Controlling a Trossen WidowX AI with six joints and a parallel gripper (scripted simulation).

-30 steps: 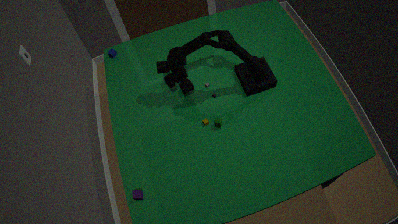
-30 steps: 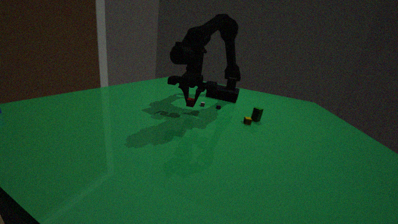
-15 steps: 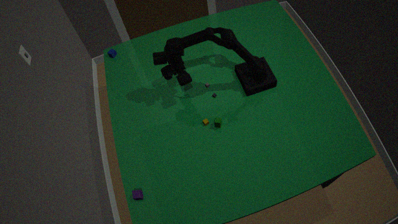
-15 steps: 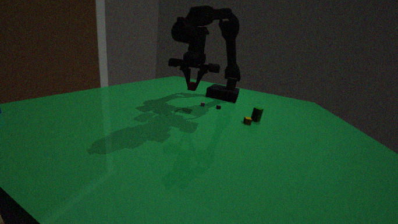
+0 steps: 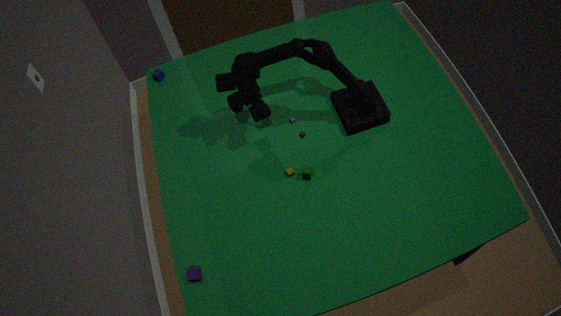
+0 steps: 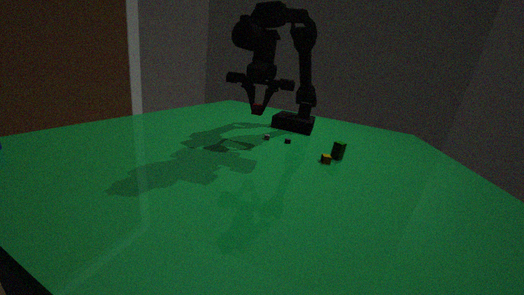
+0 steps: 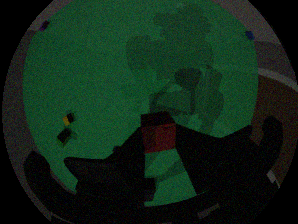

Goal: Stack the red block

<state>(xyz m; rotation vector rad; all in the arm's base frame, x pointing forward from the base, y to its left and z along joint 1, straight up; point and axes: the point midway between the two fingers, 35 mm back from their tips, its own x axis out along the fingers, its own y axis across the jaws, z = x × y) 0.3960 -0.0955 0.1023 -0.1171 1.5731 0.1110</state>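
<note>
Right now the yellow block is 5 cm behind my gripper tip, 22 cm to the left of it and 11 cm below it. The rest, counted from my gripper tip: red block (1 cm above); white block (12 cm behind, 1 cm to the left, 11 cm below); dark block (14 cm behind, 8 cm to the left, 11 cm below).
</note>
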